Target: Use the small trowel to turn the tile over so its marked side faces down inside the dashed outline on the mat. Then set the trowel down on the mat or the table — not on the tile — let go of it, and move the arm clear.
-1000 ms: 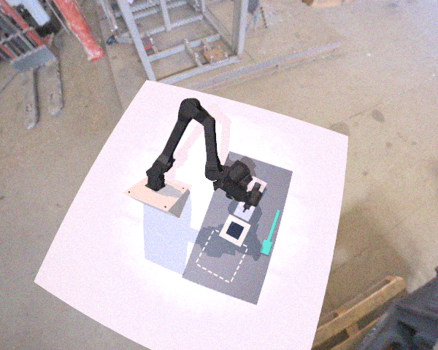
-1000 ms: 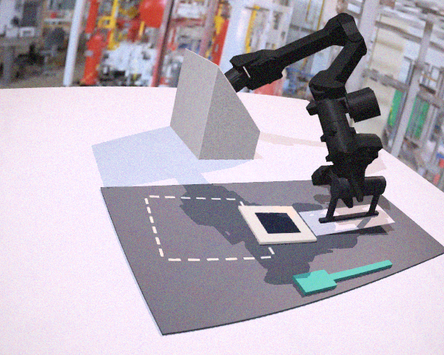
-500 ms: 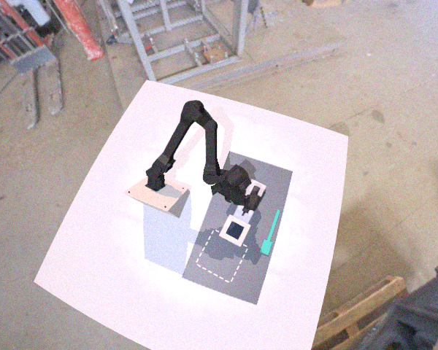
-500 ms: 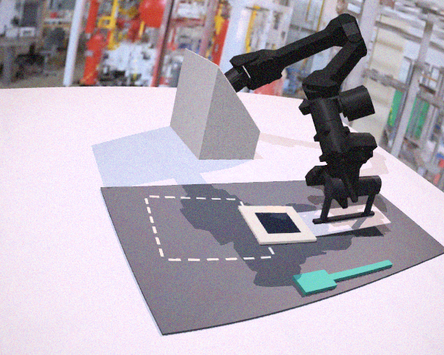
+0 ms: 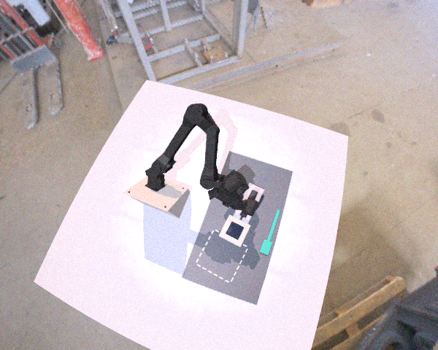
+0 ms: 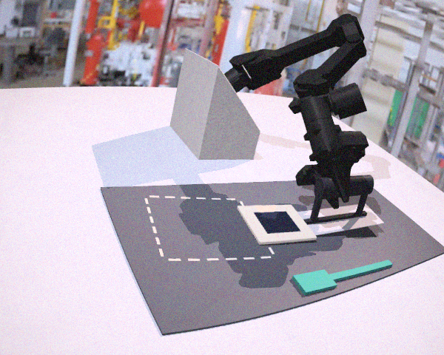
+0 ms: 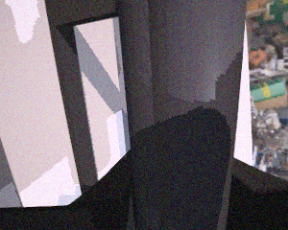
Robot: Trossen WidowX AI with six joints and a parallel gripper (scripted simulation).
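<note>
Right now the grey mat is 8 cm below my gripper tip, 5 cm to the right of it and 2 cm behind it. The rest, counted from my gripper tip: teal trowel (12 cm ahead, 6 cm to the right, 5 cm below); then tile (10 cm to the right, 5 cm below, 3 cm behind).
</note>
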